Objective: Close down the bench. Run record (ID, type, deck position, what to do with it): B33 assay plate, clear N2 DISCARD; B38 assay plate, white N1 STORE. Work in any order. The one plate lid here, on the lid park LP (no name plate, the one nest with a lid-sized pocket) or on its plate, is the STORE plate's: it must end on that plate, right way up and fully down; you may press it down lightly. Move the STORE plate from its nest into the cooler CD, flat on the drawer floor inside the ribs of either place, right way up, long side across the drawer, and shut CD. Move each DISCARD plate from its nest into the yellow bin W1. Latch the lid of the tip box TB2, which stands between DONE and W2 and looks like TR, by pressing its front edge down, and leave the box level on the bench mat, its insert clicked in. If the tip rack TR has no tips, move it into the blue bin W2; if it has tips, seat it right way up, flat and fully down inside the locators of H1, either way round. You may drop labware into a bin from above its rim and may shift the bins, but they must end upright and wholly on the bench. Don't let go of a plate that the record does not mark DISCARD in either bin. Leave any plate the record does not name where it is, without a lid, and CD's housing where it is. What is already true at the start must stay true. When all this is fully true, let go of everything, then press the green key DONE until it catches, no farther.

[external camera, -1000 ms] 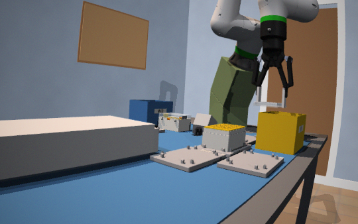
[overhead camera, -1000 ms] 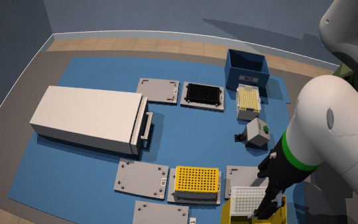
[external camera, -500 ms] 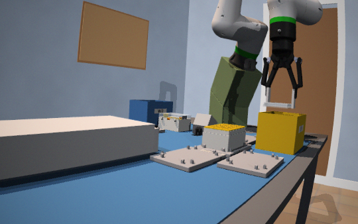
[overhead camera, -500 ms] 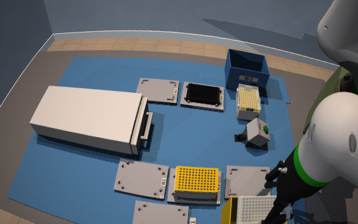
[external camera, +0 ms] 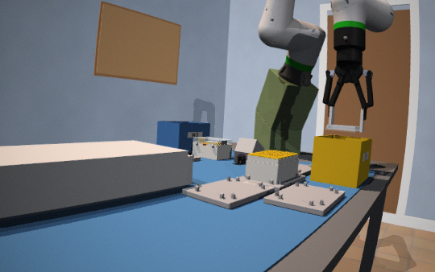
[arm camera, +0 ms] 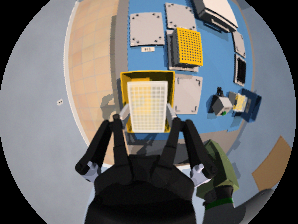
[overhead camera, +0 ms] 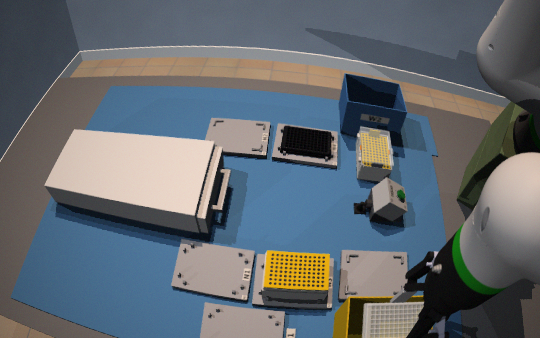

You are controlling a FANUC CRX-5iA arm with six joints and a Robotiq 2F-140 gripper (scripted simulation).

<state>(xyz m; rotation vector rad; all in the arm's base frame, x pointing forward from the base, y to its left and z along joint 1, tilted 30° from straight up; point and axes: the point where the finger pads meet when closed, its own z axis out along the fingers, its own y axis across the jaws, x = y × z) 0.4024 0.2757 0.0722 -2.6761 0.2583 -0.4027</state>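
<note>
The clear plate is 2 cm below my hand. Also, from my hand: nest H1: 27 cm ahead, 3 cm to the right, 16 cm below; yellow bin W1: 13 cm below; tip rack TR: 16 cm ahead, 16 cm to the right, 11 cm below.
</note>
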